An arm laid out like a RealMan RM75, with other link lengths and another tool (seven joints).
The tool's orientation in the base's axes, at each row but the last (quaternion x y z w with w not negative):
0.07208 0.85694 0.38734 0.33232
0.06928 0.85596 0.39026 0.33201
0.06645 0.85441 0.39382 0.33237
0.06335 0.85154 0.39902 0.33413
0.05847 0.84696 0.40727 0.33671
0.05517 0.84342 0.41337 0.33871
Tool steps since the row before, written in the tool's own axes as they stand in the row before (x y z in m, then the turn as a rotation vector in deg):
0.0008 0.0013 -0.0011 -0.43 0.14 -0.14
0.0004 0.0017 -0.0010 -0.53 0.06 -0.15
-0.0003 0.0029 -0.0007 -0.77 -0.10 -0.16
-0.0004 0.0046 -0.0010 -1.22 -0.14 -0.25
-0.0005 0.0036 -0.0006 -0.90 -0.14 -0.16
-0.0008 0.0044 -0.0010 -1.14 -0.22 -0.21
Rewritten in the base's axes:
-0.0015 0.0005 0.0010 0.22 -0.15 0.39
-0.0012 0.0007 0.0015 0.31 -0.25 0.39
-0.0006 0.0014 0.0026 0.51 -0.46 0.40
-0.0010 0.0023 0.0040 0.81 -0.71 0.65
-0.0006 0.0018 0.0032 0.62 -0.53 0.44
-0.0008 0.0019 0.0041 0.78 -0.71 0.53

